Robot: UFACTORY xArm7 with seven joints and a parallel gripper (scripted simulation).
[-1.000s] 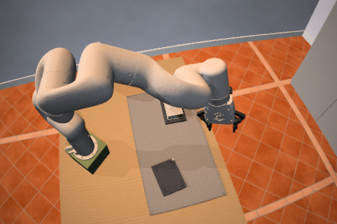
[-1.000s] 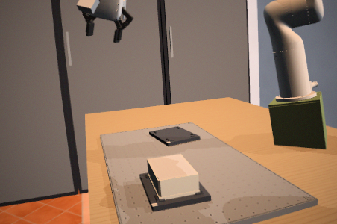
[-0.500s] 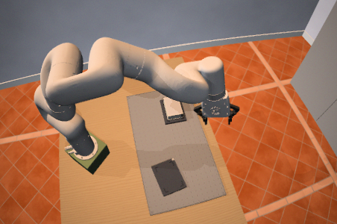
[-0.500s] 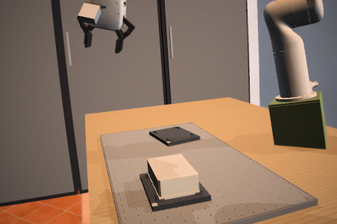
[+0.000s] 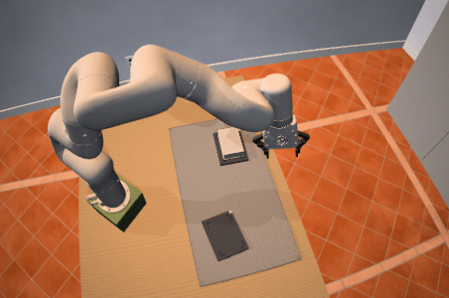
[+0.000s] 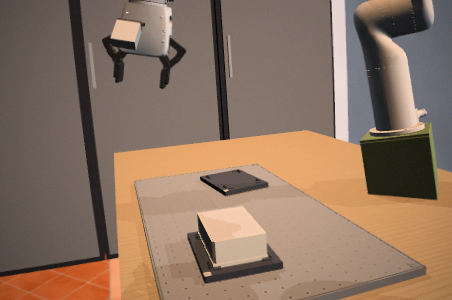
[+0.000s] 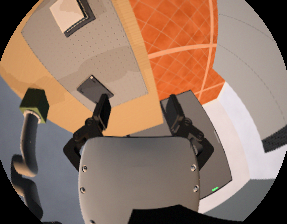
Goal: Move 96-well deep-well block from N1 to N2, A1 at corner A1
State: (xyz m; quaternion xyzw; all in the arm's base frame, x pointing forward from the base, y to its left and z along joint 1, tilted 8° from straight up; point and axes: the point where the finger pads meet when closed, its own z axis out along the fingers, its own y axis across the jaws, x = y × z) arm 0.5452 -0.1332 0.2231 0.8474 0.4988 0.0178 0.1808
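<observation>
My hand is 25 cm to the right of the cream deep-well block, 25 cm above it and 6 cm past it. Round my hand: white A1 mark: 27 cm below, 18 cm behind, 2 cm to the right; then dark plate nest N1: 28 cm below, 25 cm to the left, 6 cm behind; then dark plate nest N2: 28 cm below, 24 cm behind, 9 cm to the right.
</observation>
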